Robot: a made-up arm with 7 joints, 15 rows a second.
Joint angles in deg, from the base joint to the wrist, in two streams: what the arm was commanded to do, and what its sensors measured. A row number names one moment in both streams.
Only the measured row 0 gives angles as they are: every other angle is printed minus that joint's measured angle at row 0.
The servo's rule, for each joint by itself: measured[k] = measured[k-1] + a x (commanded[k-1-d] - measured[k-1]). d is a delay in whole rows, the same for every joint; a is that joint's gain. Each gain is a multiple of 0.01, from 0.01 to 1. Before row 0 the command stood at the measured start. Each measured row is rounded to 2 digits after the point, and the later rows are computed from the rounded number. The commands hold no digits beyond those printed.
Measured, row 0:
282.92 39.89 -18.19 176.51 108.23 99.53 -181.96
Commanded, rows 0 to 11:
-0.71 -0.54 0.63 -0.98 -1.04 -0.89 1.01
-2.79 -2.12 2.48 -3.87 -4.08 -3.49 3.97
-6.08 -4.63 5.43 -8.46 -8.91 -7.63 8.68
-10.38 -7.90 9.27 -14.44 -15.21 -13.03 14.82
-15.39 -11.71 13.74 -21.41 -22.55 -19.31 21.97
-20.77 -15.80 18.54 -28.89 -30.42 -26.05 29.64
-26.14 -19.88 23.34 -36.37 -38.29 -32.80 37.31
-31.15 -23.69 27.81 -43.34 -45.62 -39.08 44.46
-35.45 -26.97 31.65 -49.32 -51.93 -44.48 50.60
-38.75 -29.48 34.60 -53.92 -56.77 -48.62 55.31
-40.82 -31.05 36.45 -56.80 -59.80 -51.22 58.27
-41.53 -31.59 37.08 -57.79 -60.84 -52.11 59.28
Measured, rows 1 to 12:
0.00 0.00 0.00 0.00 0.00 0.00 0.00
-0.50 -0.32 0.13 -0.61 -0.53 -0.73 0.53
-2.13 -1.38 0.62 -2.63 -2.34 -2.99 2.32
-4.93 -3.30 1.63 -6.24 -5.69 -6.79 5.63
-8.80 -6.01 3.23 -11.32 -10.55 -11.91 10.41
-13.48 -9.37 5.44 -17.58 -16.67 -17.98 16.42
-18.66 -13.16 8.19 -24.59 -23.68 -24.60 23.29
-23.97 -17.12 11.37 -31.89 -31.13 -31.32 30.58
-29.07 -21.00 14.82 -38.99 -38.52 -37.68 37.80
-33.60 -24.52 18.35 -45.39 -45.36 -43.26 44.46
-37.26 -27.45 21.76 -50.68 -51.18 -47.66 50.10
-39.79 -29.57 24.84 -54.47 -55.58 -50.58 54.35
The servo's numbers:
d 1
a 0.71 0.59 0.21 0.62 0.51 0.82 0.52

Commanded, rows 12 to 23:
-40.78 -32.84 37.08 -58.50 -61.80 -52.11 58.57
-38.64 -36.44 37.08 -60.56 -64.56 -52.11 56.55
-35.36 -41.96 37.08 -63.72 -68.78 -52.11 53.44
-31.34 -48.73 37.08 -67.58 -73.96 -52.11 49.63
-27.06 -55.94 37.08 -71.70 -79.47 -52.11 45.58
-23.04 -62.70 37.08 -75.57 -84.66 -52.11 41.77
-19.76 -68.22 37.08 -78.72 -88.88 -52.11 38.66
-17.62 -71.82 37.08 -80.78 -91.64 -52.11 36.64
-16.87 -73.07 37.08 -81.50 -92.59 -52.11 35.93
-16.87 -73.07 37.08 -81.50 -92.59 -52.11 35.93
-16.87 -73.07 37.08 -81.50 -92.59 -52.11 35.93
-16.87 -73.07 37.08 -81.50 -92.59 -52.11 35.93
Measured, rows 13 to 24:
-41.03 -30.76 27.41 -56.53 -58.26 -51.83 56.91
-40.85 -31.99 29.44 -57.75 -60.07 -52.06 57.77
-39.28 -34.62 31.04 -59.49 -62.36 -52.10 57.14
-36.50 -38.95 32.31 -62.11 -65.63 -52.11 55.22
-32.84 -44.72 33.31 -65.50 -69.88 -52.11 52.31
-28.74 -51.34 34.10 -69.34 -74.77 -52.11 48.81
-24.69 -58.04 34.73 -73.20 -79.81 -52.11 45.15
-21.19 -64.05 35.22 -76.62 -84.44 -52.11 41.78
-18.66 -68.63 35.61 -79.20 -88.11 -52.11 39.11
-17.39 -71.25 35.92 -80.63 -90.39 -52.11 37.46
-17.02 -72.32 36.16 -81.17 -91.51 -52.11 36.66
-16.91 -72.76 36.35 -81.37 -92.06 -52.11 36.28

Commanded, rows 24 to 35:
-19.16 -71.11 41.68 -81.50 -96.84 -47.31 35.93
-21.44 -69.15 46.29 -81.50 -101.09 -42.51 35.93
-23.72 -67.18 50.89 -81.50 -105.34 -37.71 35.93
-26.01 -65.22 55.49 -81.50 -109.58 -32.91 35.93
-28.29 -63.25 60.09 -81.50 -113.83 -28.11 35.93
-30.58 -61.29 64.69 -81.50 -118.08 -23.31 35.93
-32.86 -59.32 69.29 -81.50 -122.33 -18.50 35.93
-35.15 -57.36 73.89 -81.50 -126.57 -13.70 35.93
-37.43 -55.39 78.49 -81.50 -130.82 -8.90 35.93
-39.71 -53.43 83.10 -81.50 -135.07 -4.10 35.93
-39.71 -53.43 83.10 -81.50 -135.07 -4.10 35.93
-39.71 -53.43 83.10 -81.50 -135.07 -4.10 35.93
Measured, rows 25 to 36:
-16.88 -72.94 36.50 -81.45 -92.33 -52.11 36.10
-18.50 -71.86 37.59 -81.48 -94.63 -48.17 36.01
-20.59 -70.26 39.42 -81.49 -97.92 -43.53 35.97
-22.81 -68.44 41.83 -81.50 -101.70 -38.76 35.95
-25.08 -66.54 44.70 -81.50 -105.72 -33.96 35.94
-27.36 -64.60 47.93 -81.50 -109.86 -29.16 35.93
-29.65 -62.65 51.45 -81.50 -114.05 -24.36 35.93
-31.93 -60.69 55.20 -81.50 -118.27 -19.55 35.93
-34.22 -58.73 59.12 -81.50 -122.50 -14.75 35.93
-36.50 -56.76 63.19 -81.50 -126.74 -9.95 35.93
-38.78 -54.80 67.37 -81.50 -130.99 -5.15 35.93
-39.44 -53.99 70.67 -81.50 -133.07 -4.29 35.93

